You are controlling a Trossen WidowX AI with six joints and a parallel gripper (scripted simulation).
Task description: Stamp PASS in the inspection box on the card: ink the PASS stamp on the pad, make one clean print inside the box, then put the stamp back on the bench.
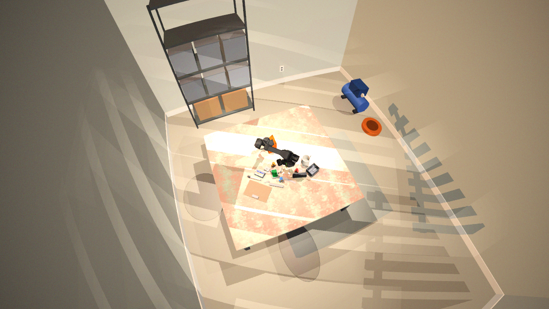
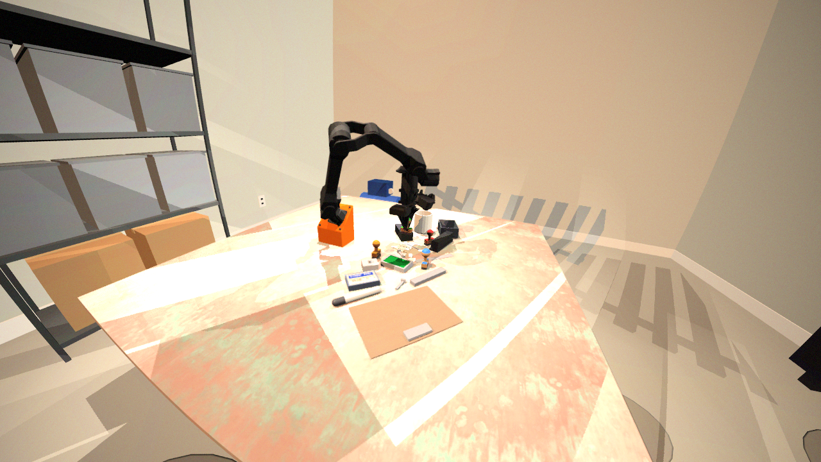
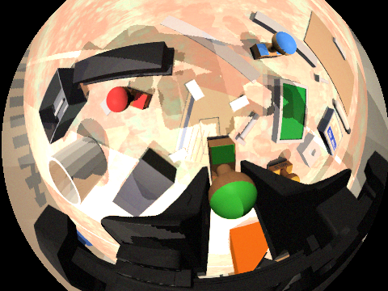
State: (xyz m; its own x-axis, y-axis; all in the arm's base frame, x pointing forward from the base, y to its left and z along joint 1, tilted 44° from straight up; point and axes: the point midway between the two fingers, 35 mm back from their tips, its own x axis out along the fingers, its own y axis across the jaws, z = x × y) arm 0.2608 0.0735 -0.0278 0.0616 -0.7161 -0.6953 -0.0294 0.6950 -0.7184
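Now: the white card 10 mm ahead of my gripper tip and 90 mm below it. From my gripper tip the other things lie so: green-knobbed stamp right at my gripper tip; then red-knobbed stamp 70 mm ahead, 90 mm to the left, 70 mm below; then black block 60 mm behind, 110 mm to the left, 70 mm below.
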